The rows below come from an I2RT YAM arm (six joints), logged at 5 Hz.
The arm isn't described. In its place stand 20 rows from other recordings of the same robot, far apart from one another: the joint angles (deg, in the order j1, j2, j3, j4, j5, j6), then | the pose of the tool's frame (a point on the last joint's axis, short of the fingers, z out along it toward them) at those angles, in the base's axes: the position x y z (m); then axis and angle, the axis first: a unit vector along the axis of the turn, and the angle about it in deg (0 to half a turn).
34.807 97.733 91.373 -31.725 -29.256 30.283 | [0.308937, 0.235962, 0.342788, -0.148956, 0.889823, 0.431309, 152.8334]
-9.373 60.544 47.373 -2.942 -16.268 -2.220 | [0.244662, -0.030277, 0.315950, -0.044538, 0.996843, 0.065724, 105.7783]
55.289 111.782 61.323 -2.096 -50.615 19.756 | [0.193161, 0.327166, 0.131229, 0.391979, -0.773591, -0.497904, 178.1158]
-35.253 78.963 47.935 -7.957 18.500 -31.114 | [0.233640, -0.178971, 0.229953, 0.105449, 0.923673, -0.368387, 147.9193]
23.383 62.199 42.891 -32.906 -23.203 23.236 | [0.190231, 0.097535, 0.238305, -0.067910, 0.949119, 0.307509, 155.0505]
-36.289 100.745 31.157 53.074 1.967 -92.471 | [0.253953, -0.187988, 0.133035, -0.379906, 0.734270, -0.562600, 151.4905]
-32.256 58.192 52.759 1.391 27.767 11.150 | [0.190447, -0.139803, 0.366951, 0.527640, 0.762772, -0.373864, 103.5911]
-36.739 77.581 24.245 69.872 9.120 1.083 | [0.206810, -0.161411, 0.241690, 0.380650, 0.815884, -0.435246, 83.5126]
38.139 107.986 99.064 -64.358 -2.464 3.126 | [0.301376, 0.238587, 0.280943, -0.303044, 0.950274, 0.071723, 165.2296]
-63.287 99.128 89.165 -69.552 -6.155 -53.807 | [0.153314, -0.296167, 0.283297, 0.077619, 0.995721, -0.050155, 169.3028]
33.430 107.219 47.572 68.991 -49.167 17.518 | [0.293711, 0.226163, 0.200365, -0.459873, 0.626569, 0.629228, 118.6650]
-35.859 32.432 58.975 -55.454 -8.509 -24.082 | [0.072086, -0.045604, 0.365446, 0.057370, 0.972840, -0.224256, 123.8073]
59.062 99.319 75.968 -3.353 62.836 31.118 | [0.228744, 0.320021, 0.291436, 0.115959, 0.993242, 0.004932, 101.8406]
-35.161 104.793 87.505 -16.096 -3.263 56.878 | [0.353227, -0.246336, 0.292957, 0.702976, 0.699535, 0.128355, 125.1213]
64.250 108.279 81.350 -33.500 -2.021 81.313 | [0.173727, 0.363064, 0.211413, 0.139212, 0.958391, 0.249211, 173.2071]
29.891 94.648 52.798 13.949 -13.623 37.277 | [0.307843, 0.186625, 0.207049, -0.006733, 0.918172, 0.396125, 136.5141]
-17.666 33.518 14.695 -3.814 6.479 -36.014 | [0.143709, -0.049985, 0.194929, -0.115211, 0.936457, -0.331322, 123.5663]
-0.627 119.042 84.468 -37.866 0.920 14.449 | [0.416973, -0.005135, 0.150193, 0.132405, 0.991139, 0.010614, 162.4585]
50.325 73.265 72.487 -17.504 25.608 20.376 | [0.197320, 0.213784, 0.389704, -0.095884, 0.969882, 0.223911, 110.5237]
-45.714 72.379 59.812 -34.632 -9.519 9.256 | [0.190227, -0.186596, 0.290314, 0.431931, 0.900860, -0.043448, 136.6251]
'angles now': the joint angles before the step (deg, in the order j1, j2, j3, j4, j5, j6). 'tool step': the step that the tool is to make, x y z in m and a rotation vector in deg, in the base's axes. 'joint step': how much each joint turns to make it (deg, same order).
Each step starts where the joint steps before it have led.
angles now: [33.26, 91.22, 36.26, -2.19, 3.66, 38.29]
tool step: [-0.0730, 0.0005, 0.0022, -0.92, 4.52, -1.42]
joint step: [11.47, -12.79, -9.14, -9.05, 4.64, 12.27]
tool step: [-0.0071, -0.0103, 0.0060, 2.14, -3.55, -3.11]
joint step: [-0.27, -5.52, -3.08, 1.26, 2.24, 2.03]
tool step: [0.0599, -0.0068, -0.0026, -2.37, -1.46, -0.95]
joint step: [-11.31, 11.56, 7.55, 5.28, -3.11, -10.39]
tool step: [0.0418, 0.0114, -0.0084, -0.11, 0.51, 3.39]
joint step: [-3.07, 10.60, 8.08, 2.55, -3.61, -5.38]
